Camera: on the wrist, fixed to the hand. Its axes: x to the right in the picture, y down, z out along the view.
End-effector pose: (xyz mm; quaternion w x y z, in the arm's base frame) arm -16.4 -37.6 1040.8 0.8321 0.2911 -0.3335 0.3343
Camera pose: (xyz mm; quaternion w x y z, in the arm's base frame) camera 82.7 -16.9 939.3 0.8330 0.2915 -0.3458 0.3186
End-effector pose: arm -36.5 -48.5 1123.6 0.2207 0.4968 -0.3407 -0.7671
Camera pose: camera 71.4 -14.0 1035.7 0.2127 0.4868 -0.3318 -0.7795
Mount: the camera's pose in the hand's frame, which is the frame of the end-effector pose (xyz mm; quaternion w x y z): -13.7 -88.3 -112.1 0.9998 -0.0093 -0.0146 -0.0099
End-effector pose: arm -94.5 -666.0 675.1 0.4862 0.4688 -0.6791 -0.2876
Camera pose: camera 42.5 -681.0 635.6 0.4777 0.4667 -0.6787 -0.3055
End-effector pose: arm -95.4 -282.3 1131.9 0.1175 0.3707 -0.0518 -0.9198
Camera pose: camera -23.7 -194.3 1044.3 0.1111 0.3566 -0.0413 -0.9267
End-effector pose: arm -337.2 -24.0 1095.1 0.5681 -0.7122 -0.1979 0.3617
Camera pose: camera -251.9 -83.8 1193.6 0.5621 -0.7101 -0.2166 0.3646
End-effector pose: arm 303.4 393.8 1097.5 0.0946 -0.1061 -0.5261 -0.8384
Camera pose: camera 283.9 331.1 970.1 0.0776 -0.1140 -0.5207 -0.8426
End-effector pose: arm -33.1 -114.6 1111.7 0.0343 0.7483 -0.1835 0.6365
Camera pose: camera -112.0 2.7 1135.6 0.0449 0.7590 -0.1825 0.6234
